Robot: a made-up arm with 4 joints. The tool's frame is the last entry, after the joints. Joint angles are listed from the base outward. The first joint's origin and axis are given. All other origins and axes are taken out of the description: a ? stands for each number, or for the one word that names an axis. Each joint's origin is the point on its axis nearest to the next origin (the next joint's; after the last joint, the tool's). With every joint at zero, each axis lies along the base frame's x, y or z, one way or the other. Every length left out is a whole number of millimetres.
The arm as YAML. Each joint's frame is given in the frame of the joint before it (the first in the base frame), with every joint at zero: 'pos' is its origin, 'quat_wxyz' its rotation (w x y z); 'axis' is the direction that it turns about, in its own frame. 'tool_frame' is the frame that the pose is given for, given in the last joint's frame.
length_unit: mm
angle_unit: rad
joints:
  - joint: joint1
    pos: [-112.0, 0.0, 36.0]
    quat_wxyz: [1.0, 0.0, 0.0, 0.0]
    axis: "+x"
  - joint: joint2
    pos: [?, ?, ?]
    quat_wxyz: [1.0, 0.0, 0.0, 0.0]
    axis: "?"
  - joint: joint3
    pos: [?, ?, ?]
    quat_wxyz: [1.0, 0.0, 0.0, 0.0]
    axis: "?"
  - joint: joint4
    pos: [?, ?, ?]
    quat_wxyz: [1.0, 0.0, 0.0, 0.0]
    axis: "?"
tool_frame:
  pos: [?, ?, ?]
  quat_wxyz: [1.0, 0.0, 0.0, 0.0]
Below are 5 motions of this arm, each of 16 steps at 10 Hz.
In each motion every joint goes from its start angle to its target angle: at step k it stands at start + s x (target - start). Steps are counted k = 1, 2, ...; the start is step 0. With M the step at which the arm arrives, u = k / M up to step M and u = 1 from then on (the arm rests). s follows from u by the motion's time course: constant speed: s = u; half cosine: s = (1 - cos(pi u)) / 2; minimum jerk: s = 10 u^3 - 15 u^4 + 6 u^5.
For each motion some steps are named. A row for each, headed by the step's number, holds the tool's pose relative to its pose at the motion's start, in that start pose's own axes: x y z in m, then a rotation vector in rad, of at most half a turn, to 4 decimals.
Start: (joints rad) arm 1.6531 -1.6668 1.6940 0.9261
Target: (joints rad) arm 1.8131 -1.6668 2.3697 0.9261
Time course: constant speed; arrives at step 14
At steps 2, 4, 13, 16:
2: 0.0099 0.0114 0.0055 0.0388 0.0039 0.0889
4: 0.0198 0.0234 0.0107 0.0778 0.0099 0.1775
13: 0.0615 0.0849 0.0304 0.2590 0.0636 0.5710
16: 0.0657 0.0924 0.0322 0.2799 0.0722 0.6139

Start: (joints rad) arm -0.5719 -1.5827 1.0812 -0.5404
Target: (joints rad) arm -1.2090 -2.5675 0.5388 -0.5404
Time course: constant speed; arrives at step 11
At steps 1, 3, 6, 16:
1: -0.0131 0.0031 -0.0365 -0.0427 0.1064 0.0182
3: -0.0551 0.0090 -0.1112 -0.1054 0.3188 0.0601
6: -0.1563 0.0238 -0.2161 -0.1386 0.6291 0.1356
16: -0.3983 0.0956 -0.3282 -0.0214 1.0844 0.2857

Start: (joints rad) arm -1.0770 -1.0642 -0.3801 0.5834
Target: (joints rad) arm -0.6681 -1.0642 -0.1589 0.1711
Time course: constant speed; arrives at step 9
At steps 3, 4, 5, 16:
3: -0.0133 -0.0052 0.0744 0.1417 -0.2495 0.0339
4: -0.0199 -0.0089 0.0975 0.1893 -0.3331 0.0426
5: -0.0275 -0.0134 0.1195 0.2371 -0.4169 0.0498
16: -0.0655 -0.0386 0.1962 0.4313 -0.7524 0.0659

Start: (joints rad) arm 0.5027 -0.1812 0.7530 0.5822
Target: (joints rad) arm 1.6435 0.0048 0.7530 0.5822
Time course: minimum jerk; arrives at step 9
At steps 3, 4, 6, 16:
3: 0.0462 0.0425 -0.0558 0.1985 -0.0547 0.1283
4: 0.0839 0.0925 -0.1000 0.3788 -0.0971 0.2393
6: 0.1462 0.2312 -0.1692 0.7676 -0.1644 0.4652
16: 0.1661 0.3200 -0.1892 0.9789 -0.1865 0.5824

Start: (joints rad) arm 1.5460 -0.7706 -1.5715 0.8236
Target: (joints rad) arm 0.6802 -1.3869 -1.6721 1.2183
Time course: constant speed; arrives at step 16
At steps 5, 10, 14, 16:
5: -0.0338 0.0721 -0.0430 -0.2879 -0.0724 -0.0311
10: -0.0782 0.1434 -0.1177 -0.5675 -0.1506 -0.0472
14: -0.1202 0.1895 -0.2015 -0.7839 -0.2165 -0.0470
16: -0.1431 0.2062 -0.2508 -0.8894 -0.2502 -0.0419

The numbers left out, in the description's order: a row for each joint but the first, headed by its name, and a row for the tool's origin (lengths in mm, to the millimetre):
joint2: xyz 0.0 34.0 -417.0, axis -z
joint3: xyz 319.0 -178.0 0.0, axis +x
joint4: xyz 0.0 -43.0 22.0, axis +y
tool: xyz 101.0 0.0 111.0

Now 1 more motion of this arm.
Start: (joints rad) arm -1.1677 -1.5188 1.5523 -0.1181
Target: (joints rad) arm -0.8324 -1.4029 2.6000 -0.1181
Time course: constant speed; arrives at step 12
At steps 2, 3, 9, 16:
2: 0.0196 -0.0005 -0.0051 0.1835 -0.0155 0.0357
3: 0.0298 0.0004 -0.0094 0.2757 -0.0194 0.0545
9: 0.0944 0.0272 -0.0541 0.8315 0.0114 0.1753
16: 0.1260 0.0584 -0.0848 1.1087 0.0640 0.2358

